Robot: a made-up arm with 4 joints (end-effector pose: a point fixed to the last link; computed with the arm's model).
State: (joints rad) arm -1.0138 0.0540 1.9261 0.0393
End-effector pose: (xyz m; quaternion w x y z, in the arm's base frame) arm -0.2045 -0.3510 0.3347 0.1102 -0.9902 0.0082 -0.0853
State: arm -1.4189 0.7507 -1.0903 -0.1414
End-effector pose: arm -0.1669 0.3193 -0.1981 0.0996 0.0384 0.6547 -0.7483
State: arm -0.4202 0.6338 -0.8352 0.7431
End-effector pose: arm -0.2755 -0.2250 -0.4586 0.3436 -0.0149 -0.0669 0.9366
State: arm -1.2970 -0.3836 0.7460 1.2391
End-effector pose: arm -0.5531 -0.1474 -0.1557 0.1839 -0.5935 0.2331 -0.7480
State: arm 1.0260 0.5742 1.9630 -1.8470
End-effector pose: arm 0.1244 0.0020 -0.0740 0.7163 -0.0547 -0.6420 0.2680
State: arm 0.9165 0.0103 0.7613 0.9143
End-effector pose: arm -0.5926 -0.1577 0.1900 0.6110 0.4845 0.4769 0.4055
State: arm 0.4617 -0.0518 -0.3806 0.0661
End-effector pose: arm -0.5329 -0.2556 -0.3018 0.2490 0.3568 -0.1324 0.8906
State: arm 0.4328 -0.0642 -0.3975 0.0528
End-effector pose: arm -0.5270 -0.2411 -0.3107 0.2334 0.3555 -0.1566 0.8914
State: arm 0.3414 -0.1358 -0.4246 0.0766
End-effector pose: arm -0.5122 -0.1907 -0.3302 0.2050 0.3511 -0.2234 0.8859
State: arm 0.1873 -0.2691 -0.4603 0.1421
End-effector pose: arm -0.4878 -0.0980 -0.3441 0.1674 0.3416 -0.3314 0.8634
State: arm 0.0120 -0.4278 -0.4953 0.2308
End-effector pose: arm -0.4612 0.0114 -0.3295 0.1329 0.3307 -0.4487 0.8196
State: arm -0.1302 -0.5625 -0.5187 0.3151
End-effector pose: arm -0.4421 0.0960 -0.2932 0.1111 0.3249 -0.5369 0.7706
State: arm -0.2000 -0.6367 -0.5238 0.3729
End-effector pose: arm -0.4351 0.1337 -0.2673 0.1054 0.3262 -0.5754 0.7426
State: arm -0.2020 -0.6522 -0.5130 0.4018
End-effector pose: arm -0.4378 0.1335 -0.2654 0.1123 0.3318 -0.5719 0.7418
